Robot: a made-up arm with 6 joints.
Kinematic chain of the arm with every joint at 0, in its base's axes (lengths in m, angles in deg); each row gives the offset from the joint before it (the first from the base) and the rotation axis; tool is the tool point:
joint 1: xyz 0 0 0.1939 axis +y
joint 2: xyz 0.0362 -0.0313 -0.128 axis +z
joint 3: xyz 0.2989 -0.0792 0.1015 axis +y
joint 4: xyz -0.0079 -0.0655 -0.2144 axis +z
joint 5: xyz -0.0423 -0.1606 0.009 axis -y
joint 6: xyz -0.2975 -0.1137 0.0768 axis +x
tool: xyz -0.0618 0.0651 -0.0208
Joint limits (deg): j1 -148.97..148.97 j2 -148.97..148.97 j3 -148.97..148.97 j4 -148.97..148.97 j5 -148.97..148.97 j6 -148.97..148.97
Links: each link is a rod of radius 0.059 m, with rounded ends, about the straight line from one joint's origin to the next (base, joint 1, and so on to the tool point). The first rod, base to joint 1, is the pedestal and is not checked.
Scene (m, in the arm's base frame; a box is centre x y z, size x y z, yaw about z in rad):
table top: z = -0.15
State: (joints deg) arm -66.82 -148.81 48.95 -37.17 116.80 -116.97
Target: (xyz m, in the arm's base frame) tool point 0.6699 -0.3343 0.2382
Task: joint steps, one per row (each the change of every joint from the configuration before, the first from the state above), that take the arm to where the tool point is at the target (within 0.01 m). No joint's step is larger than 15 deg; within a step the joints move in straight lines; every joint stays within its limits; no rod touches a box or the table.
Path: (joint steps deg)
1: -12.92 10.44 5.76 10.76 3.60 4.29
2: -12.92 10.43 5.76 10.75 3.60 4.29
3: -12.91 10.44 5.76 10.76 3.60 4.30
4: -12.92 10.43 5.76 10.75 3.60 4.29
5: -12.92 10.44 5.76 10.76 3.60 4.29
6: -12.92 10.43 5.76 10.75 3.60 4.29
7: 3.40 -0.46 -14.44 -6.29 -0.28 -3.94
8: 3.41 -0.46 -14.44 -6.29 -0.28 -3.94
9: 3.40 -0.46 -14.44 -6.29 -0.29 -3.94
10: 3.40 -0.46 -14.44 -6.30 -0.28 -3.94

